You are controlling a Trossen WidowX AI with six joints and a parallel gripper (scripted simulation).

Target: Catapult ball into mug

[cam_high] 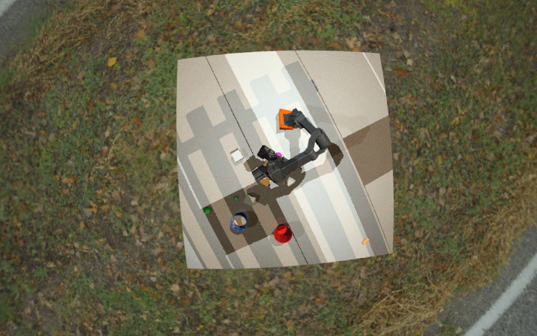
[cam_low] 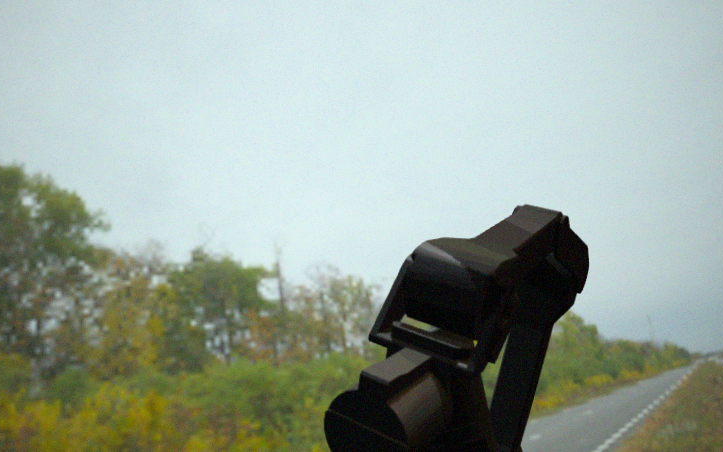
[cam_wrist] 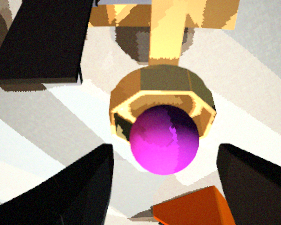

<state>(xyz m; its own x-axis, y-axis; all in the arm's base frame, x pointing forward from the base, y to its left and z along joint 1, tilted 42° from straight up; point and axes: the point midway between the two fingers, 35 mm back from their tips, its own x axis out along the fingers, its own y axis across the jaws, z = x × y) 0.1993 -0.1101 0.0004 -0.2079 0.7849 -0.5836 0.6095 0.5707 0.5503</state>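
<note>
The magenta ball is 10 mm below my gripper tip. Also, from my gripper tip: catapult (60 mm ahead, 20 mm to the right, 20 mm below); then blue mug (330 mm ahead, 250 mm to the right, 40 mm below); then red mug (420 mm ahead, 40 mm below, 20 mm to the right).
</note>
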